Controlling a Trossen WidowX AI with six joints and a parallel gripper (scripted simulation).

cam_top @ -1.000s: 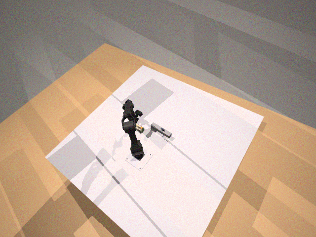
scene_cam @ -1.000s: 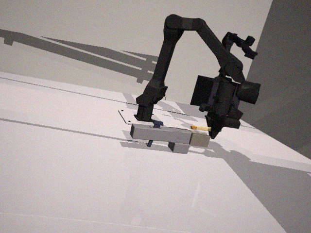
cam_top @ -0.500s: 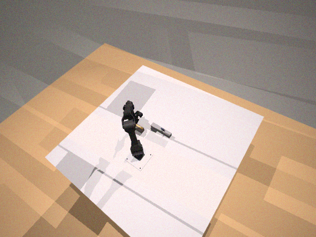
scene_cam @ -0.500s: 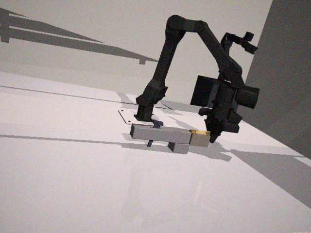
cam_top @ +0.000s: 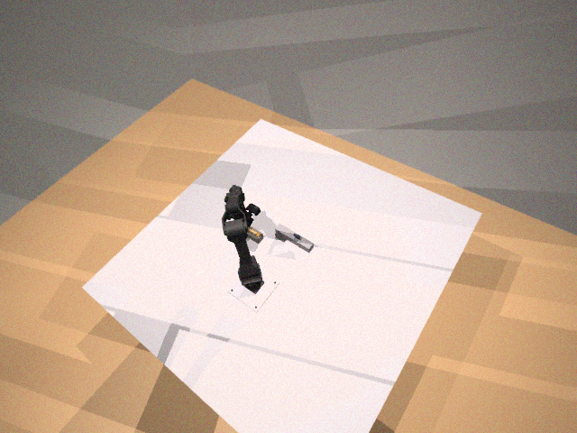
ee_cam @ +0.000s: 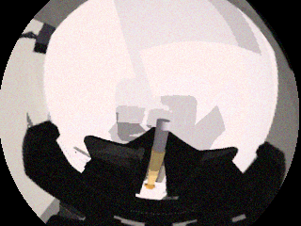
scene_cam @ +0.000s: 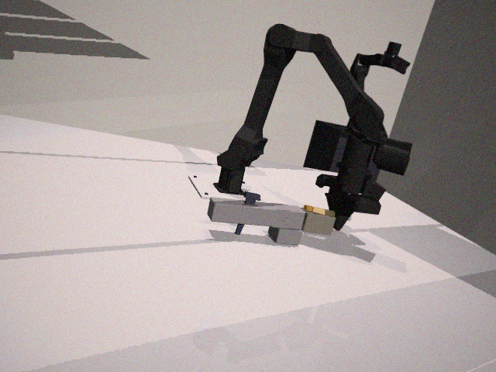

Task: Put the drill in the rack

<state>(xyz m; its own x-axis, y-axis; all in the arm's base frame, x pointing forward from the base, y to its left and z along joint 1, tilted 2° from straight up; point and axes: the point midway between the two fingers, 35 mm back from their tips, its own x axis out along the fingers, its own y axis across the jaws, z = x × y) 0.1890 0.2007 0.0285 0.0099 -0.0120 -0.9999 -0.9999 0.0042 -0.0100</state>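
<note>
Right now the drill is 40 mm to the right of my gripper tip and 40 mm above it. The rest, counted from my gripper tip: dark blue key: 70 mm ahead, 250 mm to the right, 40 mm above; grey block: 70 mm ahead, 220 mm to the right, 30 mm above; rack: 50 mm to the right, 10 mm above.
</note>
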